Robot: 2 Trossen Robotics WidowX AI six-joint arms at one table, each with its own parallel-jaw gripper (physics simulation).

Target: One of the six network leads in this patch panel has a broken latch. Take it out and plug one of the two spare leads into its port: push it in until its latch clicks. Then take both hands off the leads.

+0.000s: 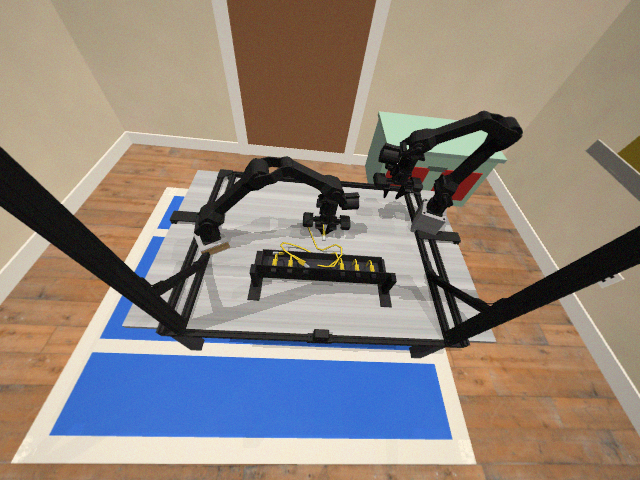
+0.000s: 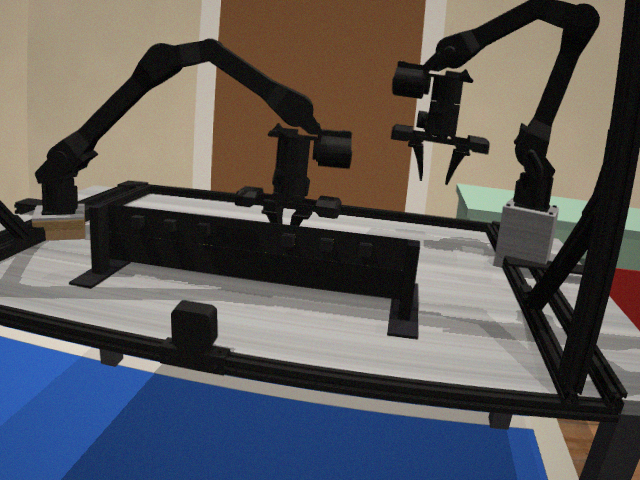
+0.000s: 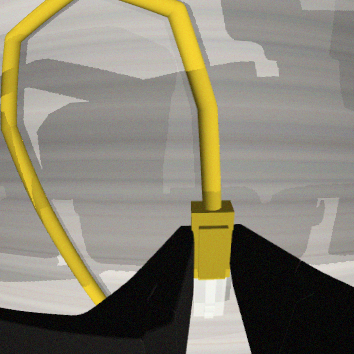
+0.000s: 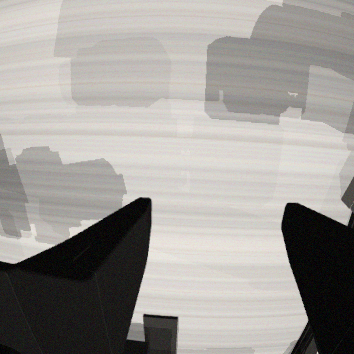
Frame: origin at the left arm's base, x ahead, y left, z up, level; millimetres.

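Seen in the pictures: left gripper, fingertip midpoint: (image 1: 323, 233) (image 3: 209, 236); right gripper, fingertip midpoint: (image 1: 389, 198) (image 2: 433, 182) (image 4: 219, 212); left arm's base, link origin: (image 1: 210, 236) (image 2: 59, 210); right arm's base, link origin: (image 1: 434, 209) (image 2: 532, 206).
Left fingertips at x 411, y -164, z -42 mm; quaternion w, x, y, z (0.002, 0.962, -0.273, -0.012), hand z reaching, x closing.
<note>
Offsets run from my left fingertips to a thing's middle. "*": to the spot under its first point.
The black patch panel {118 mm back, 171 mm right, 52 mm up} (image 1: 315, 277) (image 2: 248, 258) stands on its feet on the table. Yellow leads, such as one at the left (image 1: 274, 261) and one at the right (image 1: 372, 267), sit along its back. One tilted plug {* 164 mm back, 97 mm right, 46 mm up} (image 1: 301, 261) shows left of the panel's middle; I cannot tell if it is seated. My left gripper (image 1: 324, 231) (image 2: 288, 223) (image 3: 209, 236) is shut on a yellow plug {* 1 mm ahead, 1 mm left, 11 mm up} (image 3: 212, 250) with a clear tip, behind the panel; its cable loops away. My right gripper (image 1: 392, 194) (image 2: 434, 180) (image 4: 219, 212) is open and empty, high above the table. Latch condition is too small to tell.
Loose yellow cable {* 59 mm back, 67 mm right, 13 mm up} (image 1: 320, 249) curls between the left gripper and the panel. A black frame (image 1: 248, 334) (image 2: 361, 378) surrounds the table, with a small black block {* 239 mm back, 355 mm right, 52 mm up} (image 1: 321, 335) (image 2: 194, 324) on its front bar. A green cabinet (image 1: 429, 139) stands behind the right arm.
</note>
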